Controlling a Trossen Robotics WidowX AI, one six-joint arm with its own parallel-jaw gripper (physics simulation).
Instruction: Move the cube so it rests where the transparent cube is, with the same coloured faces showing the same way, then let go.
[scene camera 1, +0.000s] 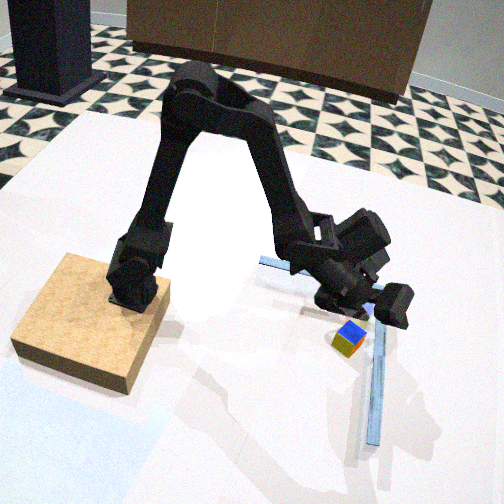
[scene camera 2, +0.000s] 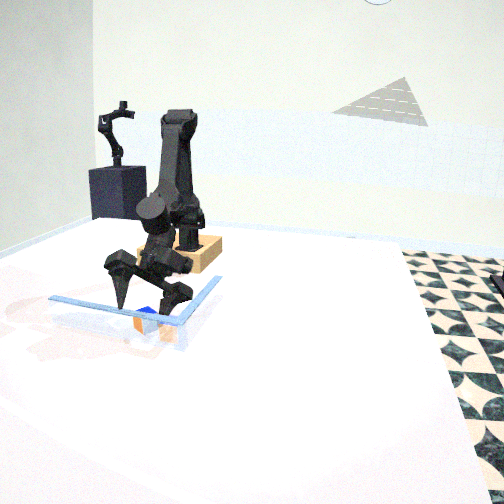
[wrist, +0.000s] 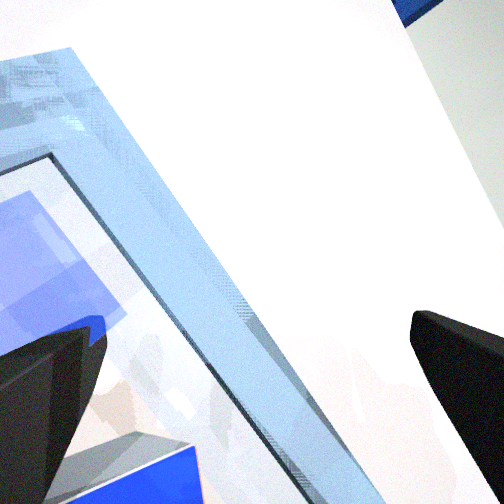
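The cube (scene camera 1: 349, 338) has a blue top, a yellow and a green side; it sits on the white table inside the corner of a light-blue L-shaped bar (scene camera 1: 376, 385). In scene camera 2 the cube (scene camera 2: 148, 322) shows blue and orange. My gripper (scene camera 1: 368, 306) is open, fingers pointing down, just above and behind the cube, not touching it. In the wrist view the two dark fingertips (wrist: 250, 400) frame the bar (wrist: 190, 280), a pale see-through blue square (wrist: 45, 270) lies at left, and a blue cube face (wrist: 140, 480) shows at the bottom edge.
A wooden block (scene camera 1: 90, 320) carries the arm's base at left. A dark pedestal (scene camera 1: 55, 45) stands on the chequered floor beyond the table. A brown cabinet (scene camera 1: 280, 35) is at the back.
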